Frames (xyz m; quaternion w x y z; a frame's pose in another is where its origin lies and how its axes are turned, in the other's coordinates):
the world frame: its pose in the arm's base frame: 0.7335 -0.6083 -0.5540 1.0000 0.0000 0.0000 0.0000
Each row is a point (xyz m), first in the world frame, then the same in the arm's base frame.
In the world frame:
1: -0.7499 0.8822 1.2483
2: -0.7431 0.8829 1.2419
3: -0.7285 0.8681 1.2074
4: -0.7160 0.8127 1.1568
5: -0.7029 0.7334 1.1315
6: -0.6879 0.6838 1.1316
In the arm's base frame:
1: -0.0164 0.2739 0.6943
2: -0.0096 0.2746 0.6879
3: 0.0050 0.2598 0.6534
4: 0.0175 0.2044 0.6028
5: 0.0306 0.1251 0.5775
6: 0.0456 0.0755 0.5776

